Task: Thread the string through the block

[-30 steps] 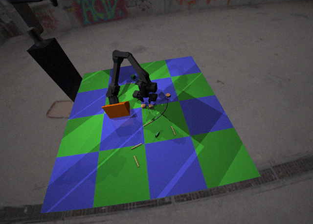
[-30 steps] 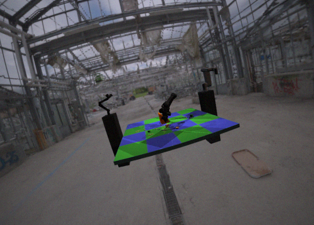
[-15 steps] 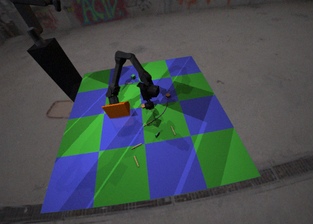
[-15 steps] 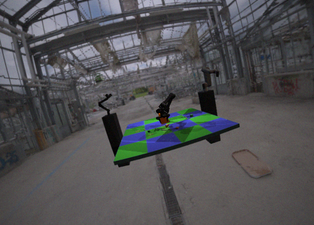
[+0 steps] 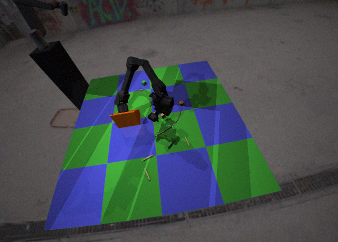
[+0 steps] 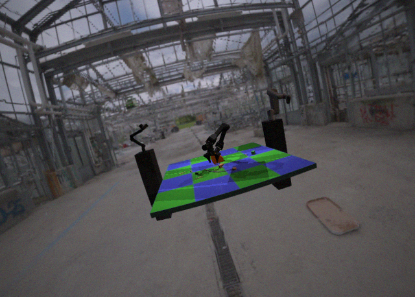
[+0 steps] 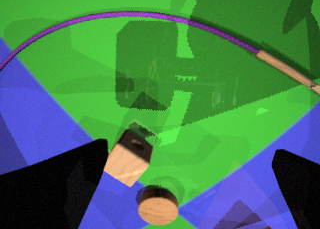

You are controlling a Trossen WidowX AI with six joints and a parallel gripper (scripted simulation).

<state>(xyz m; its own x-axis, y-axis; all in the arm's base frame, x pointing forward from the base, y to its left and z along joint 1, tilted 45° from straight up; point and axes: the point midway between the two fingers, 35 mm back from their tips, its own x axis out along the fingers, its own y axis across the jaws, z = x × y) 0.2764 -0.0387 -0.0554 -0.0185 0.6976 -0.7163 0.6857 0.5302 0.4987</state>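
The purple string lies 8 cm to the right of my gripper tip and 6 cm below it. From my gripper tip the other things lie so: thin wooden stick: 9 cm to the right, 6 cm below, 2 cm behind; round wooden button: 17 cm to the left, 16 cm ahead, 6 cm below; wooden block: 6 cm to the left, 5 cm below.
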